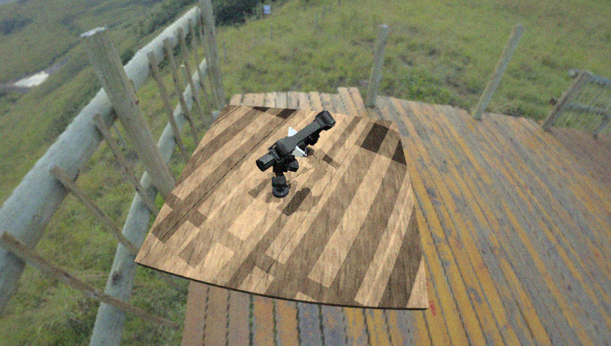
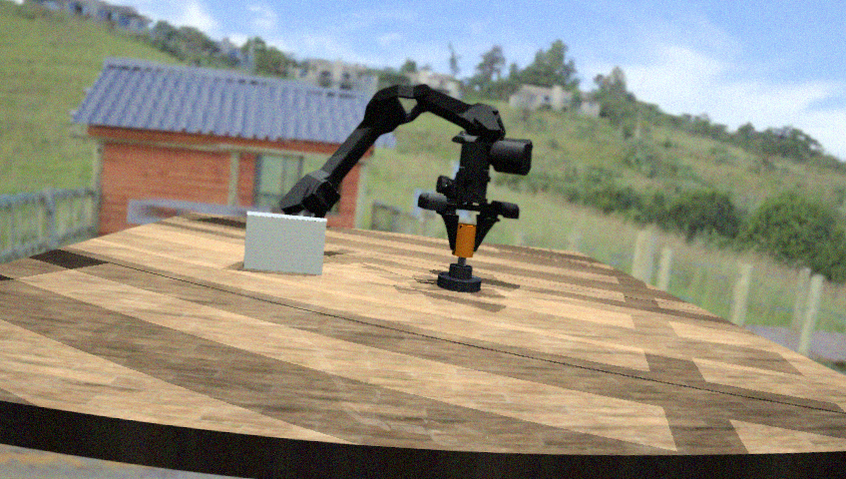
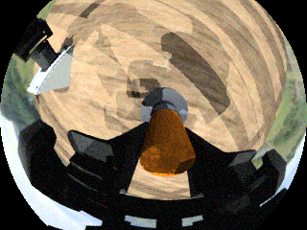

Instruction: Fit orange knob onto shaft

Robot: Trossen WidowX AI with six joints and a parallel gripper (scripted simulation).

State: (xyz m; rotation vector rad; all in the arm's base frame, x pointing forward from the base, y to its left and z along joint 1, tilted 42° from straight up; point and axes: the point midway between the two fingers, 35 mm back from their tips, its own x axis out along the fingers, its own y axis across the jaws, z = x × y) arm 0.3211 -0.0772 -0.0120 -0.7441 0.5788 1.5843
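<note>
Right now my gripper tip is 4 cm above the round pedestal. From my gripper tip the other things lie so: orange knob 3 cm above.
</note>
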